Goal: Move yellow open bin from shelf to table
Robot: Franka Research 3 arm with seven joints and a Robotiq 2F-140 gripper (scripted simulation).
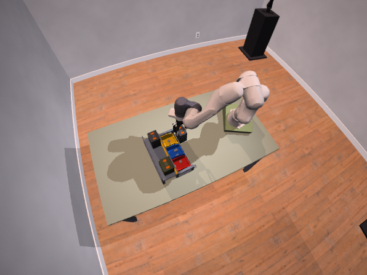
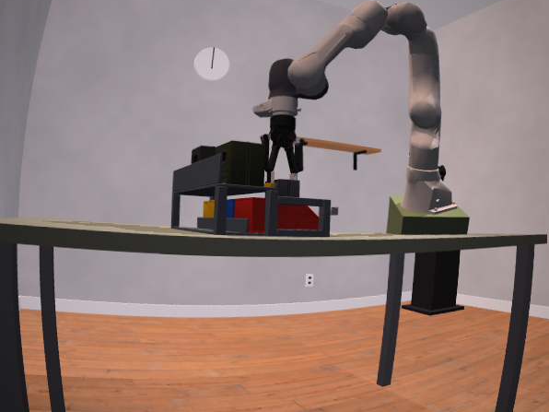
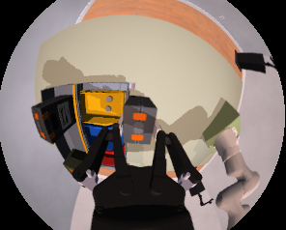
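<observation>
Right now the black box is 5 cm below my hand. Round my hand: yellow bin 13 cm ahead, 9 cm below, 1 cm to the left; red bin 24 cm to the left, 10 cm ahead, 9 cm below; blue bin 12 cm to the left, 11 cm ahead, 9 cm below.
</observation>
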